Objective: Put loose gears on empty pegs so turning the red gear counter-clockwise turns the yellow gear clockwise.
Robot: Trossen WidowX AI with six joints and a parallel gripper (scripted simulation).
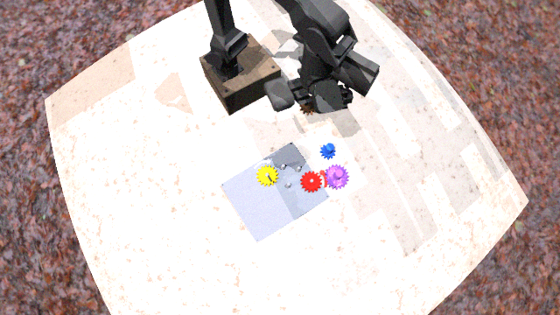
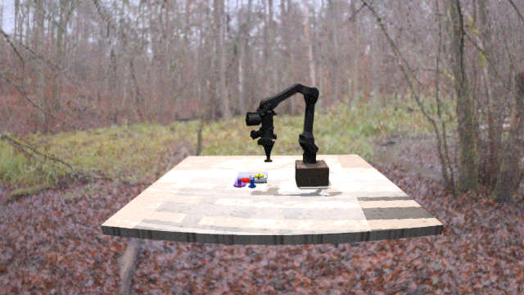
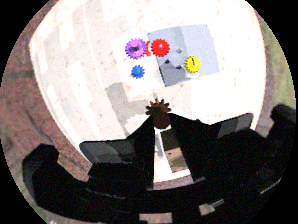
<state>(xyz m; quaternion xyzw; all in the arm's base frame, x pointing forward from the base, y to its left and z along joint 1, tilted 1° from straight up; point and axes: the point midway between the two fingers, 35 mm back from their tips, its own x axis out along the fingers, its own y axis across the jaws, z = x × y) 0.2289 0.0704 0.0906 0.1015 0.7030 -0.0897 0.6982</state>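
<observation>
My gripper tip is now 120 mm short of the red gear, 80 mm to the left of it and 140 mm above it. The rest, counted from my gripper tip: small brown gear: 10 mm below; then small blue gear: 80 mm ahead, 10 mm to the left, 140 mm below; then purple gear: 150 mm ahead, 20 mm to the right, 140 mm below.
</observation>
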